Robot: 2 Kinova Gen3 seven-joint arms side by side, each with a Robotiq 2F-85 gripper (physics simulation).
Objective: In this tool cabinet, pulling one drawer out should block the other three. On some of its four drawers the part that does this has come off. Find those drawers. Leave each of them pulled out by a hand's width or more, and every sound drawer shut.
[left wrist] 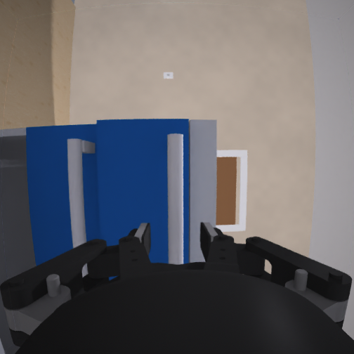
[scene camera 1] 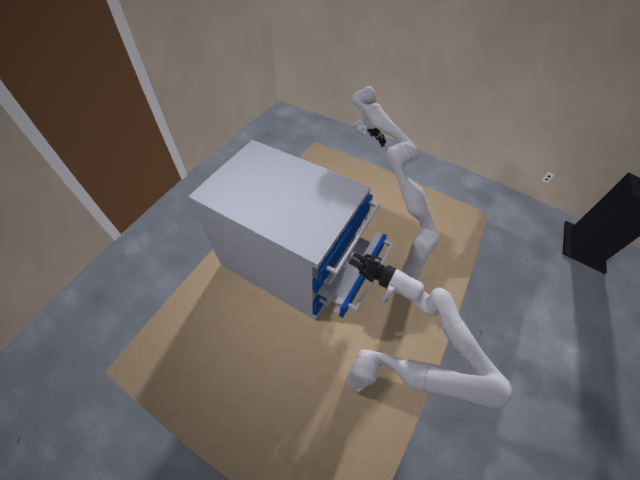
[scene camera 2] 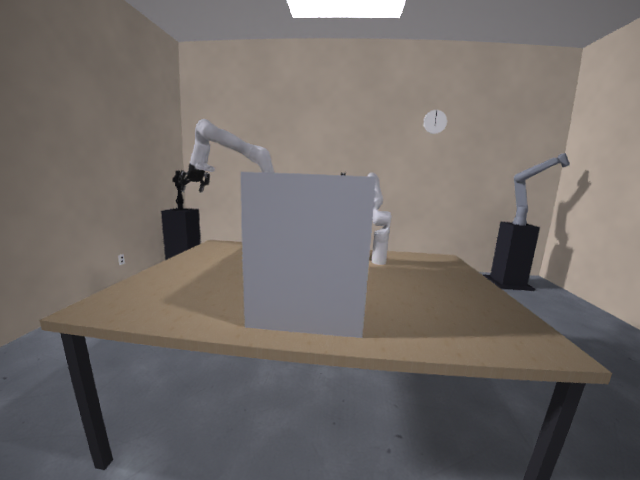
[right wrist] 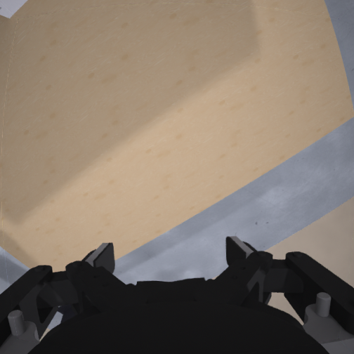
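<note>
The grey cabinet [scene camera 1: 279, 196] [scene camera 2: 307, 253] stands on the table, its back to scene camera 2. The top drawer [scene camera 1: 348, 232] [left wrist: 132, 190] looks shut, as does the second drawer [left wrist: 50, 195] below it. The third drawer [scene camera 1: 383, 243] is pulled well out. The bottom drawer [scene camera 1: 317, 305] looks shut, though mostly hidden. My left gripper [scene camera 1: 355, 259] [left wrist: 175, 233] is open, its fingers on either side of the top drawer's bar handle [left wrist: 175, 175]; contact cannot be told. My right gripper [scene camera 1: 383, 139] [right wrist: 170, 252] is open and empty, away from the cabinet.
The left gripper and its wrist hang over the pulled-out third drawer in scene camera 1. The right arm [scene camera 1: 413, 193] rises beyond the drawer fronts. The wooden table [scene camera 1: 232, 361] [scene camera 2: 439, 310] carries the cabinet and both arms. A black pedestal [scene camera 1: 604, 222] stands off the table at the right.
</note>
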